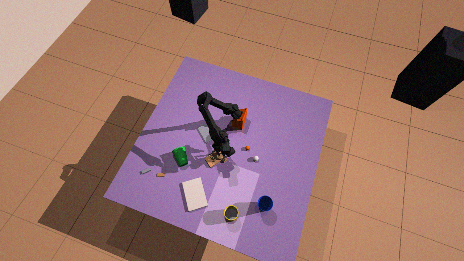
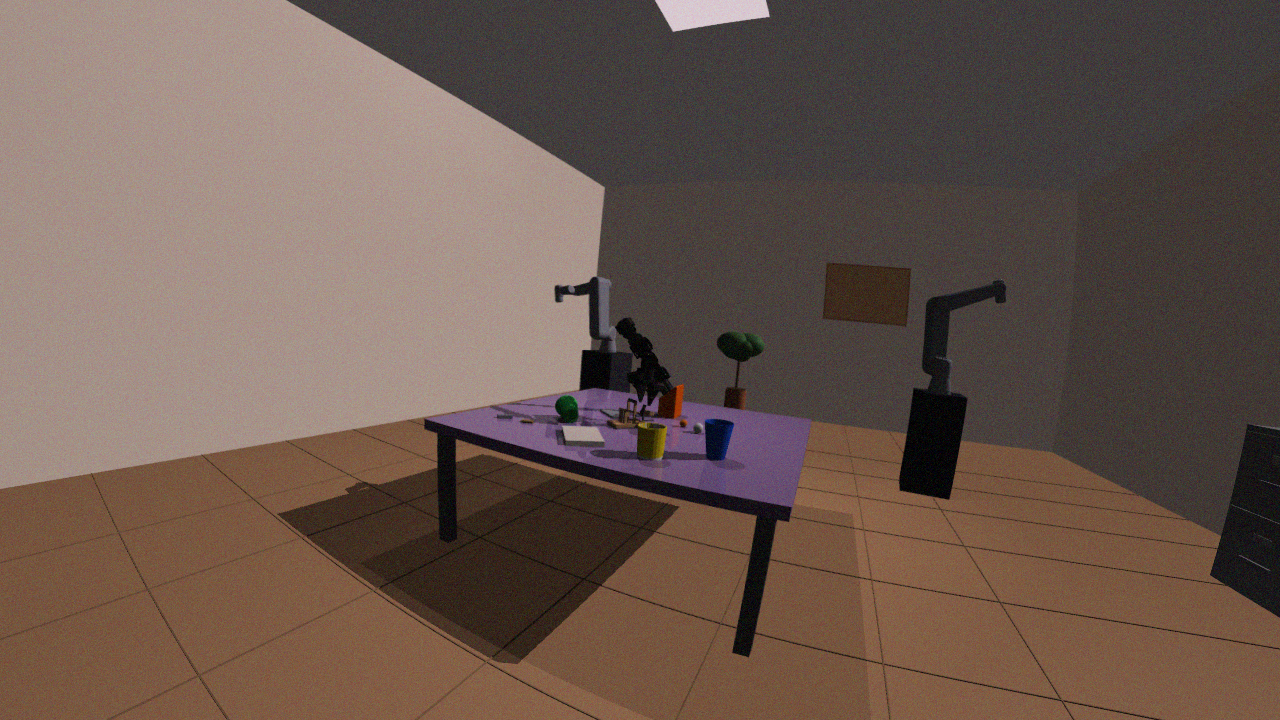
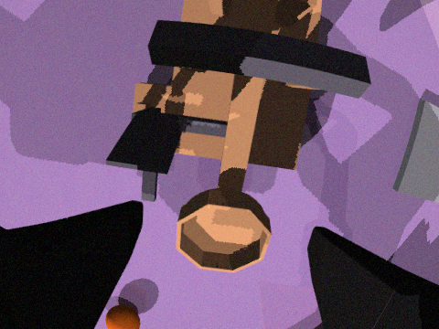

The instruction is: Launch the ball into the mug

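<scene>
My gripper tip is now 40 mm short of the tan wooden catapult and 40 mm above it. The rest, counted from my gripper tip: grey slab 70 mm behind, 200 mm to the right, 90 mm below; white ball 60 mm behind, 220 mm to the left, 70 mm below; orange ball 110 mm behind, 130 mm to the left, 70 mm below.
</scene>
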